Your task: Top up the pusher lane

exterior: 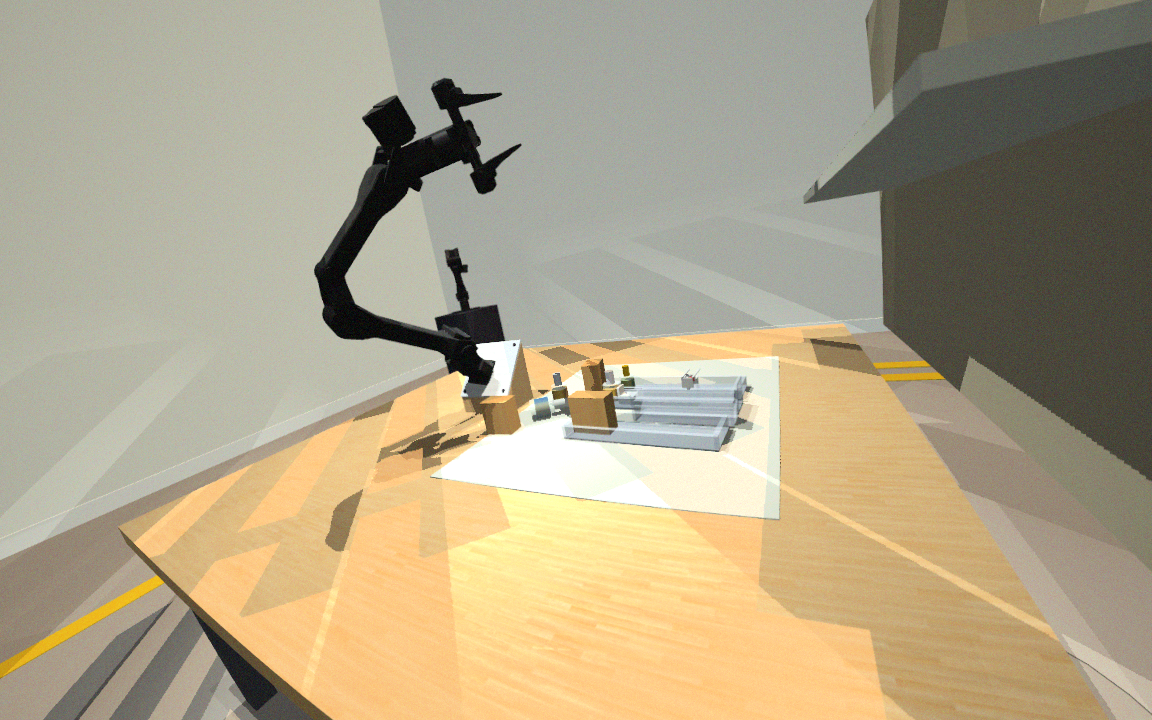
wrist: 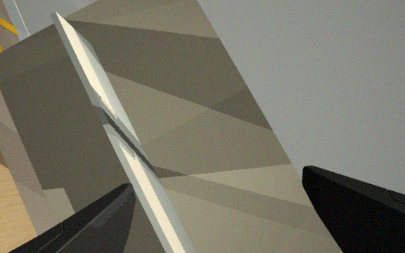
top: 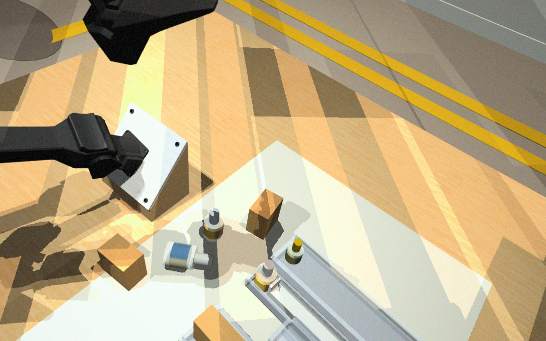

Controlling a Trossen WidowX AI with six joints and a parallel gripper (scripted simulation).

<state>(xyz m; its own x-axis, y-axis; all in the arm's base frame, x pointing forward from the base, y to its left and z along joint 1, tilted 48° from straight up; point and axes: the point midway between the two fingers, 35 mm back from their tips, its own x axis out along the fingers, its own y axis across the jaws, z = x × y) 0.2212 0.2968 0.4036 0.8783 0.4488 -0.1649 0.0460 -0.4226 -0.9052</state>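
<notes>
Now: gripper tip 90 mm short of the pale mat, 110 mm to the right of it and 560 mm above it.
</notes>
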